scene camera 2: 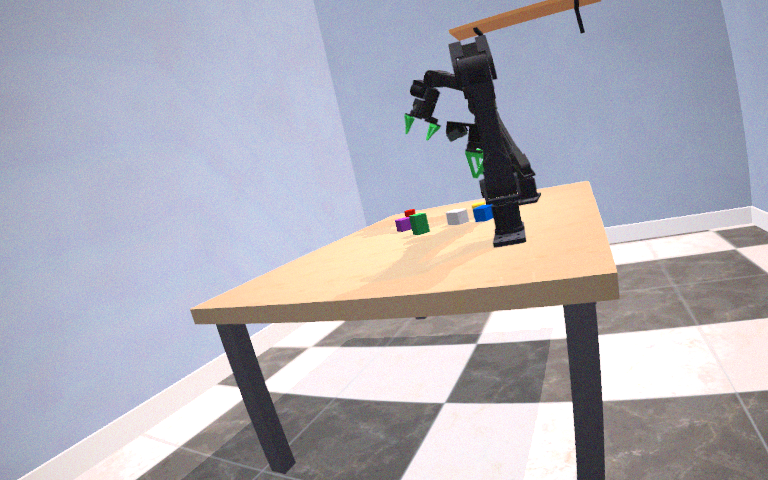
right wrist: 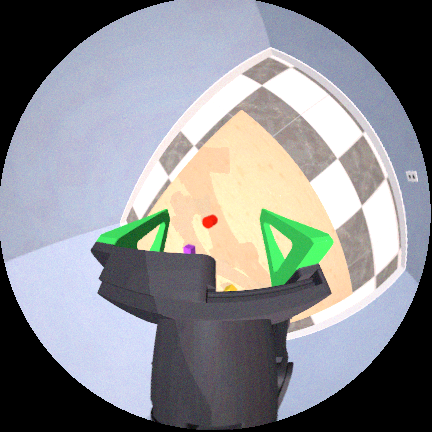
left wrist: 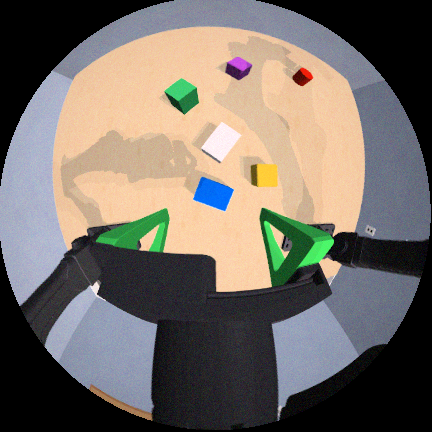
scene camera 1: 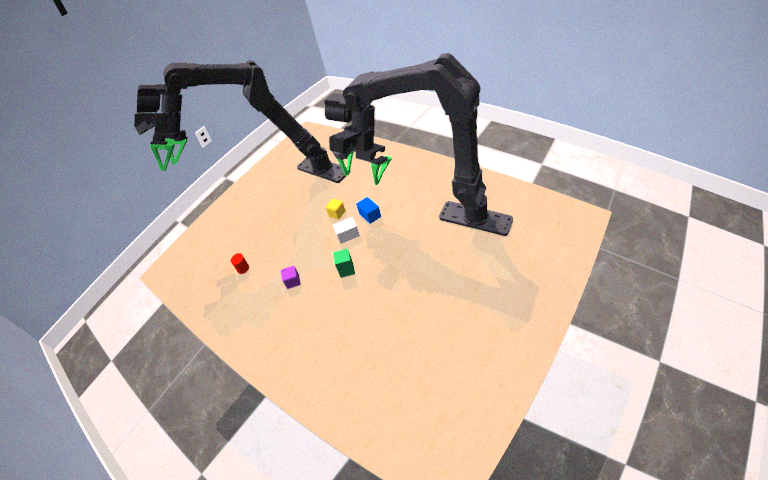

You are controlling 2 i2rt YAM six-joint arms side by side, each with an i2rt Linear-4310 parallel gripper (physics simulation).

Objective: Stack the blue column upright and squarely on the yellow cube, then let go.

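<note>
The blue column (scene camera 1: 368, 210) (scene camera 2: 483, 213) (left wrist: 213, 193) lies on its side on the table, beside the yellow cube and apart from it. The yellow cube (scene camera 1: 335, 208) (scene camera 2: 478, 204) (left wrist: 266, 175) (right wrist: 230, 288) stands on the table with nothing on top. In the right wrist view a small part of it shows. My left gripper (scene camera 1: 361, 176) (left wrist: 213, 212) is open and empty, above the table behind the blue column in scene camera 1. My right gripper (scene camera 1: 169, 165) (scene camera 2: 420, 135) (right wrist: 214, 213) is open and empty, high up at the left of scene camera 1, far from both.
A white block (scene camera 1: 346, 230) (scene camera 2: 457, 216) (left wrist: 221, 142) lies close to the blue column and yellow cube. A green column (scene camera 1: 343, 263) (scene camera 2: 419, 223) (left wrist: 182, 95), a purple cube (scene camera 1: 290, 277) (left wrist: 238, 68) and a red cylinder (scene camera 1: 240, 263) (left wrist: 302, 77) (right wrist: 210, 221) stand farther off.
</note>
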